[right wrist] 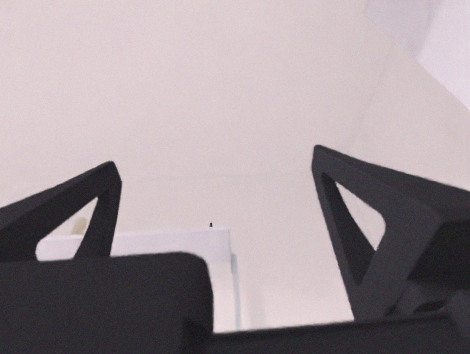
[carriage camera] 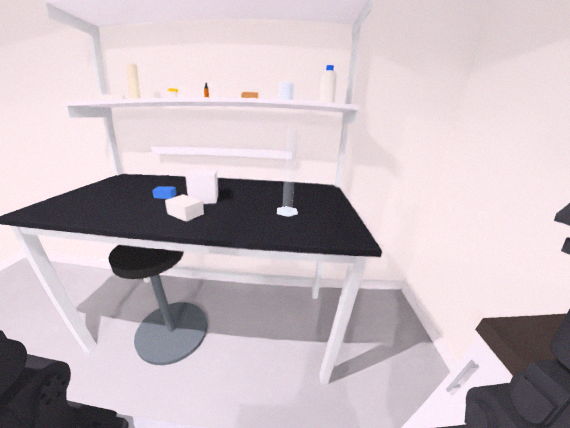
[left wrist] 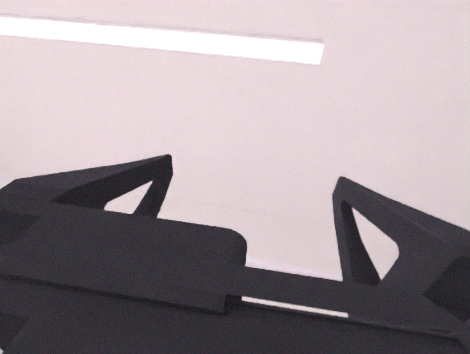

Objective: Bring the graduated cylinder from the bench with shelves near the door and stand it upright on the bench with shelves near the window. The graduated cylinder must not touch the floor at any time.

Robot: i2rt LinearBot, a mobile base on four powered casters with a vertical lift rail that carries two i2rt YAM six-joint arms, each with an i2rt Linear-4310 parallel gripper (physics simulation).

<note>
I see my left gripper (left wrist: 252,174), my right gripper (right wrist: 215,163) and a graduated cylinder (carriage camera: 291,134).
The right wrist view does not show the graduated cylinder: it is out of frame. The left wrist view does not show the graduated cylinder: it is out of frame.
</note>
